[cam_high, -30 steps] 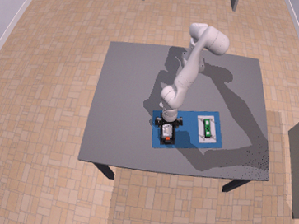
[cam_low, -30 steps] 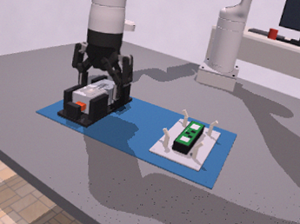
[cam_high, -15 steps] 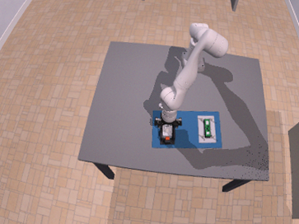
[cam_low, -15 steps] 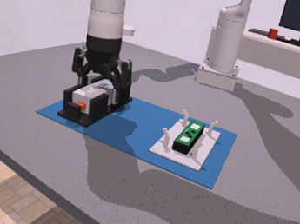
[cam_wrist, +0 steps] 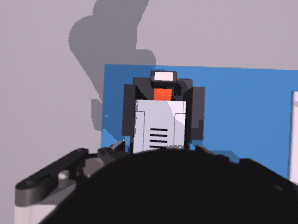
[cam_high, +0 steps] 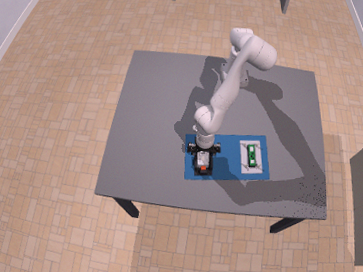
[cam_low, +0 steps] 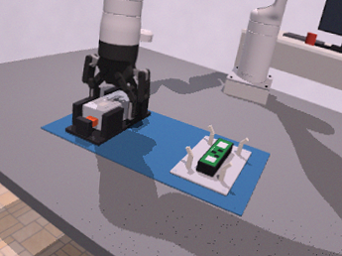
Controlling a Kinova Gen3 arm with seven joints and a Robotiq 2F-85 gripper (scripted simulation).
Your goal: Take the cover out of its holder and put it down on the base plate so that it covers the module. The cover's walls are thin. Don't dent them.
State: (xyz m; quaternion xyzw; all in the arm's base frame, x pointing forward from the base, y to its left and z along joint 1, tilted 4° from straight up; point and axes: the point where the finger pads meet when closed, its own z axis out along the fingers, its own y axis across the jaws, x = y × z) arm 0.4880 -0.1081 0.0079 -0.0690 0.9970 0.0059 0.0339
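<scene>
My gripper is now right at the light grey cover.
</scene>
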